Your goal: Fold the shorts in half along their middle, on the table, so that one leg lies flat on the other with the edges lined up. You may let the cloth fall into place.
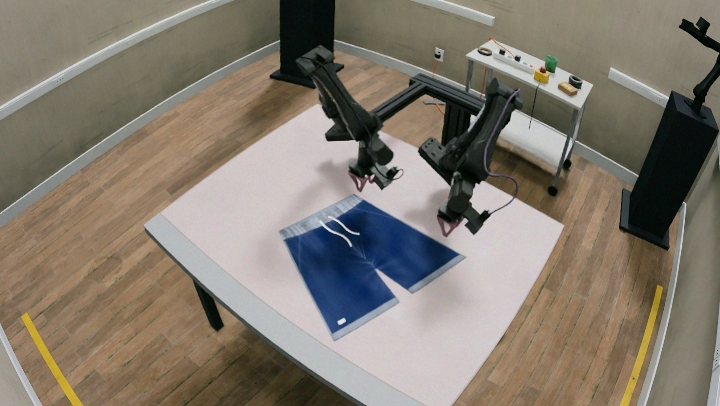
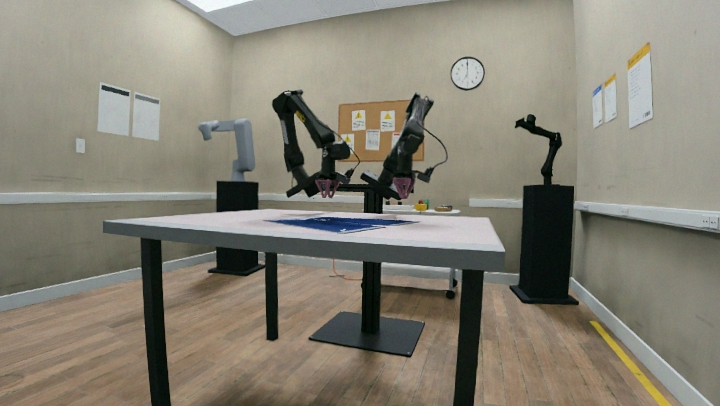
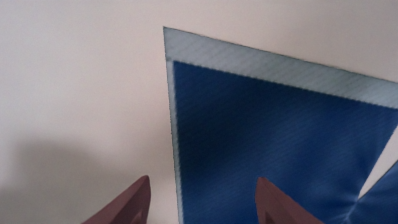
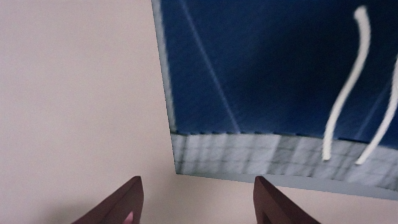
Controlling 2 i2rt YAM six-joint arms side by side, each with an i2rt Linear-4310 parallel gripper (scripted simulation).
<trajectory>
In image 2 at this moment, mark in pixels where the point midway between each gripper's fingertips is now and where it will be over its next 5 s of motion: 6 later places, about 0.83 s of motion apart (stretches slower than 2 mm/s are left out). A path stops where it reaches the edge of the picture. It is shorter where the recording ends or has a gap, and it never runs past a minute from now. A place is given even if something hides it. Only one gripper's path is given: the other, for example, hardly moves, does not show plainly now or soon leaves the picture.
My left gripper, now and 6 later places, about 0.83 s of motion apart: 403, 198; 402, 209; 402, 217; 402, 220; 402, 221; 401, 221; 399, 221
</trajectory>
